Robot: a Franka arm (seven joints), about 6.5 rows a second.
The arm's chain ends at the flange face. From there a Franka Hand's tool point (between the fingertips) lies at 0.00 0.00 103.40 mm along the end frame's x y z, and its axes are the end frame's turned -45 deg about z.
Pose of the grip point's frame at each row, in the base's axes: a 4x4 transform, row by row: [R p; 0 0 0 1], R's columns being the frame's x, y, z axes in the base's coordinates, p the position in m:
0.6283 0.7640 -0.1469 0.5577; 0.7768 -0.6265 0.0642 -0.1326; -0.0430 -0.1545 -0.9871 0.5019; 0 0 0 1
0.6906 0.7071 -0.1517 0.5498; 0.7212 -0.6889 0.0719 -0.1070; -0.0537 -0.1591 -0.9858 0.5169; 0 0 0 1
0.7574 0.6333 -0.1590 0.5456; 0.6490 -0.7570 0.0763 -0.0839; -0.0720 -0.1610 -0.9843 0.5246; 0 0 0 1
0.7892 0.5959 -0.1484 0.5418; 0.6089 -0.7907 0.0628 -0.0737; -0.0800 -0.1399 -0.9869 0.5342; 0 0 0 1
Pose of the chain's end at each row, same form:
0.9845 0.0960 -0.1469 0.5729; 0.1063 -0.9923 0.0642 -0.1392; -0.1397 -0.0788 -0.9871 0.6040; 0 0 0 1
0.9883 0.0117 -0.1517 0.5655; 0.0228 -0.9971 0.0719 -0.1144; -0.1505 -0.0745 -0.9858 0.6188; 0 0 0 1
0.9834 -0.0878 -0.1590 0.5620; -0.0764 -0.9942 0.0763 -0.0918; -0.1648 -0.0629 -0.9843 0.6264; 0 0 0 1
0.9794 -0.1367 -0.1484 0.5571; -0.1286 -0.9897 0.0628 -0.0802; -0.1555 -0.0424 -0.9869 0.6362; 0 0 0 1

